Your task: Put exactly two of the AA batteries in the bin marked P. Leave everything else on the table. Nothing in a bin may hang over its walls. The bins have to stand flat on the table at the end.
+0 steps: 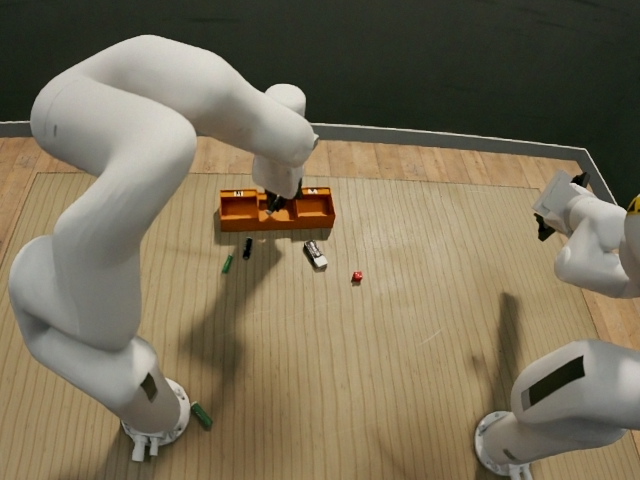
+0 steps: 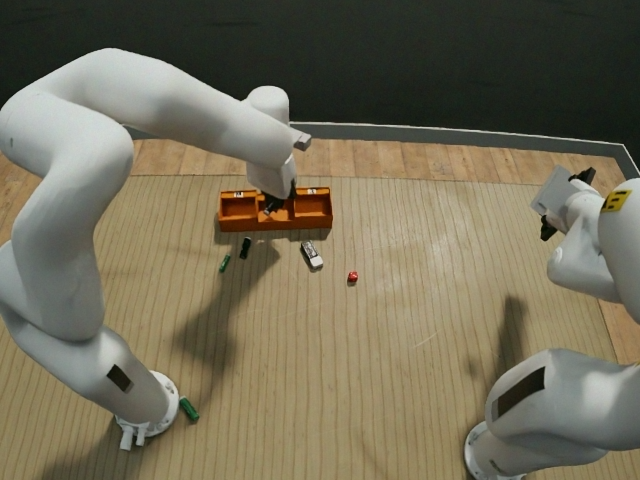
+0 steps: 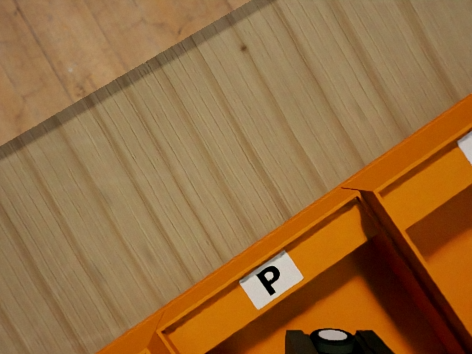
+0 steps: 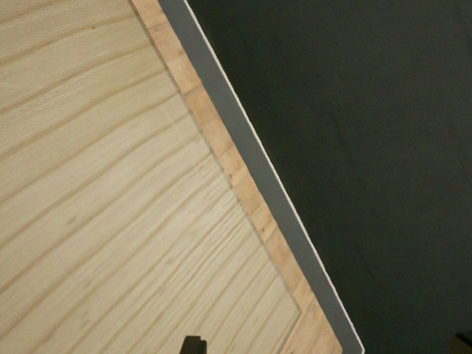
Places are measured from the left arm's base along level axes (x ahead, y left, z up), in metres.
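Pixels of known places: left gripper, fingertip midpoint: (image 1: 276, 205) (image 2: 274, 205); left arm's base, link origin: (image 1: 155, 411) (image 2: 147, 404); right arm's base, link origin: (image 1: 503, 443) (image 2: 495, 453).
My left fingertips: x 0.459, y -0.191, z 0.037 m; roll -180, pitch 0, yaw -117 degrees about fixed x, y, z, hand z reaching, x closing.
Note:
Ahead of a thing's pixels: the offset from my left fingertips to its middle. "spot": to the spot under its first point.
My left gripper (image 1: 273, 205) (image 2: 270, 205) (image 3: 332, 344) is shut on a black AA battery {0.008 m back, 0.004 m left, 0.007 m up} (image 1: 268, 212) (image 2: 267, 210) (image 3: 332, 335), whose pale end shows between the fingers, over the middle orange bin P {0.002 m ahead, 0.002 m right, 0.014 m down} (image 1: 279, 224) (image 2: 277, 224) (image 3: 327, 251). Its height above the bin floor is hard to tell. Another black battery {0.098 m back, 0.054 m left, 0.030 m down} (image 1: 247, 248) (image 2: 245, 248) lies before the bins. A thin green battery {0.140 m back, 0.093 m left, 0.032 m down} (image 1: 227, 263) (image 2: 224, 263) lies to its left. A larger green battery {0.457 m back, 0.108 m left, 0.030 m down} (image 1: 201, 415) (image 2: 189, 409) lies by the left arm's base. My right gripper (image 1: 561, 204) (image 2: 567, 203) (image 4: 328, 345) is open at the far right.
Bin M {spot: 0.052 m back, 0.081 m left, 0.014 m down} (image 1: 237, 225) (image 2: 237, 225) adjoins P on the left and bin X {spot: 0.028 m back, 0.092 m right, 0.011 m down} (image 1: 316, 221) (image 2: 314, 221) on the right. An eraser {0.102 m back, 0.093 m right, 0.031 m down} (image 1: 314, 253) (image 2: 311, 254) and a red die {0.152 m back, 0.183 m right, 0.029 m down} (image 1: 357, 276) (image 2: 352, 276) lie in front of the bins, towards the right.

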